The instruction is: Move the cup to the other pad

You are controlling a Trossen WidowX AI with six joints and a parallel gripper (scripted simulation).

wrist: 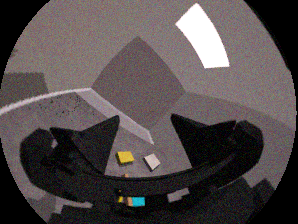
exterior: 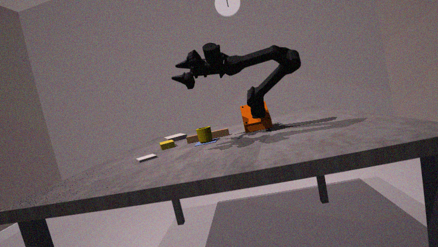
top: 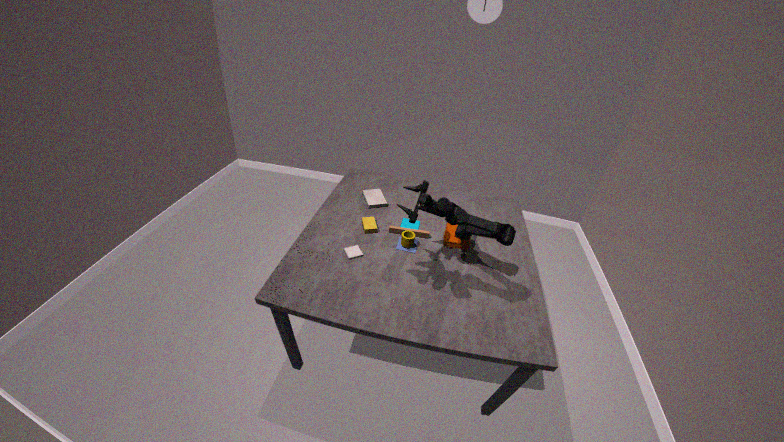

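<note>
The cup lies 310 mm below my gripper tip, 90 mm to the right of it and 50 mm behind it. From my gripper tip the other things lie so: yellow block 330 mm below, 190 mm ahead, 160 mm to the right; then teal pad 360 mm below, 270 mm to the right, 20 mm behind; then wooden bar 340 mm below, 180 mm to the right, 30 mm behind.
</note>
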